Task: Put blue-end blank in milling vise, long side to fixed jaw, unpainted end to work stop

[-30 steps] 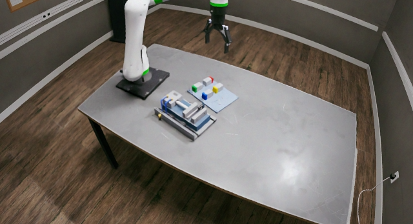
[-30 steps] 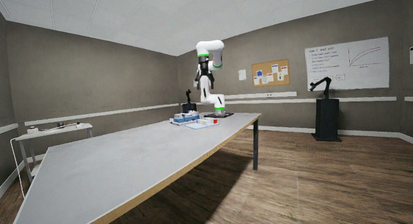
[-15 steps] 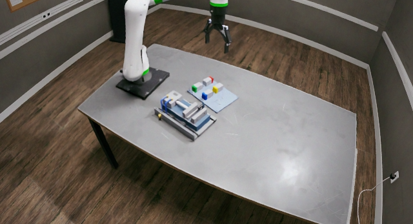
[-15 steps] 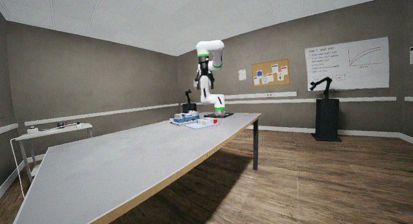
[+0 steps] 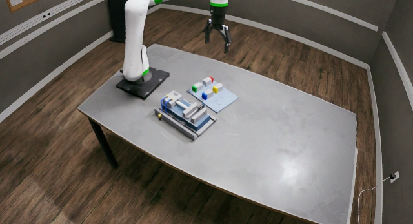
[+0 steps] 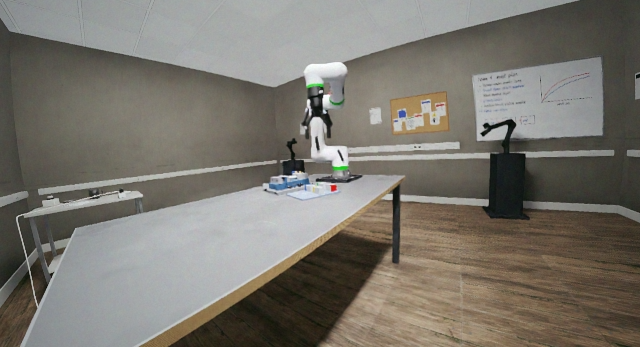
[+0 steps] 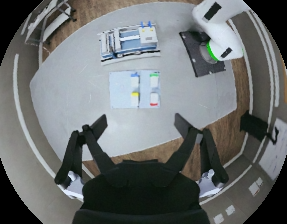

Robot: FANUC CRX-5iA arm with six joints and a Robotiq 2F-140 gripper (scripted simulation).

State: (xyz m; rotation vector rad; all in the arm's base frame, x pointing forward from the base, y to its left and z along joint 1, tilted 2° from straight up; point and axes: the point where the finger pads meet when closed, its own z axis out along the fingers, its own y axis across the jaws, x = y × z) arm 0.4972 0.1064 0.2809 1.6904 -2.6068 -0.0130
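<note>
My gripper is now 30 mm short of the yellow-ended blank, 10 mm to the left of it and 290 mm above it. Also, from my hand: plain end block (40 mm ahead, 310 mm to the right, 240 mm below); then red-ended blank (50 mm behind, 30 mm to the left, 290 mm below); then light blue plate (10 mm ahead, 50 mm to the right, 320 mm below).
</note>
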